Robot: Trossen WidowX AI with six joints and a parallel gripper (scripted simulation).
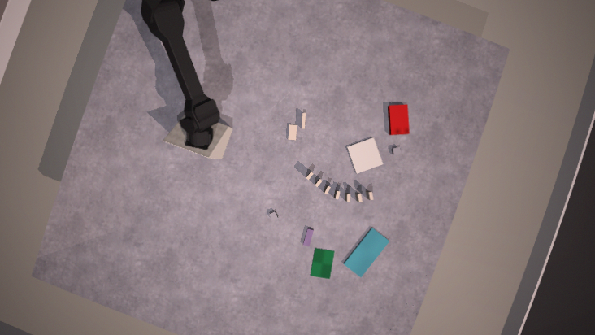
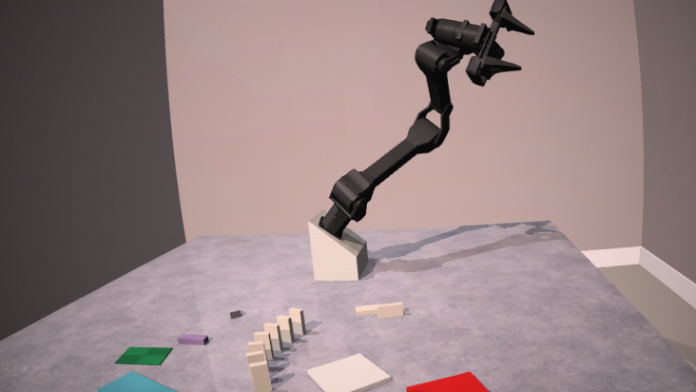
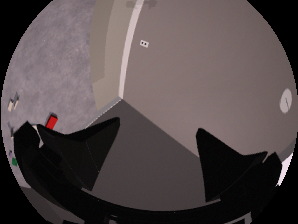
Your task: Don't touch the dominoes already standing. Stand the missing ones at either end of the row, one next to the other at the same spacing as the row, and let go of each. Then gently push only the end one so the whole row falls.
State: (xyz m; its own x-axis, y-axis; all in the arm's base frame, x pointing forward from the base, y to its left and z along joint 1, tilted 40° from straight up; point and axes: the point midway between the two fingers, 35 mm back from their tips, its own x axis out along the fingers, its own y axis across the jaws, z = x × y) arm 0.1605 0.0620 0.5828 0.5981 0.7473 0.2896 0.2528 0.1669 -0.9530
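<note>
Now: the white flat tile 280 mm ahead of my gripper tip, 380 mm to the right of it and 490 mm below it. From my gripper tip the other things lie so: purple block: 150 mm ahead, 680 mm to the right, 490 mm below; then teal tile: 350 mm ahead, 690 mm to the right, 490 mm below; then red block: 360 mm ahead, 240 mm to the right, 480 mm below.
</note>
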